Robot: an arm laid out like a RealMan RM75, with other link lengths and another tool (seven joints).
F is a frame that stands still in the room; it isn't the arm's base.
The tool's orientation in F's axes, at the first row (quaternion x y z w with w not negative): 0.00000, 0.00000, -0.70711, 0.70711
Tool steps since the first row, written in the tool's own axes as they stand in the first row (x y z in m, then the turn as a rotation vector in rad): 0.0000, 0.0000, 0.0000, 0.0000, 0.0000, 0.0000; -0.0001, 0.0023, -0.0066, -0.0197, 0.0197, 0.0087; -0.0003, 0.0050, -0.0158, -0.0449, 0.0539, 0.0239; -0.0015, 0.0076, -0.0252, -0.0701, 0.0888, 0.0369; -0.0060, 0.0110, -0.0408, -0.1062, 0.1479, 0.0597; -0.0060, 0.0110, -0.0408, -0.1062, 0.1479, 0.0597; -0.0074, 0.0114, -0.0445, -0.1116, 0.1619, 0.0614
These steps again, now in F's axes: 0.0000, 0.0000, 0.0000, 0.0000, 0.0000, 0.0000; 0.0023, 0.0001, -0.0066, 0.0197, 0.0197, 0.0087; 0.0050, 0.0003, -0.0158, 0.0539, 0.0449, 0.0239; 0.0076, 0.0015, -0.0252, 0.0888, 0.0701, 0.0369; 0.0110, 0.0060, -0.0408, 0.1479, 0.1062, 0.0597; 0.0110, 0.0060, -0.0408, 0.1479, 0.1062, 0.0597; 0.0114, 0.0074, -0.0445, 0.1619, 0.1116, 0.0614
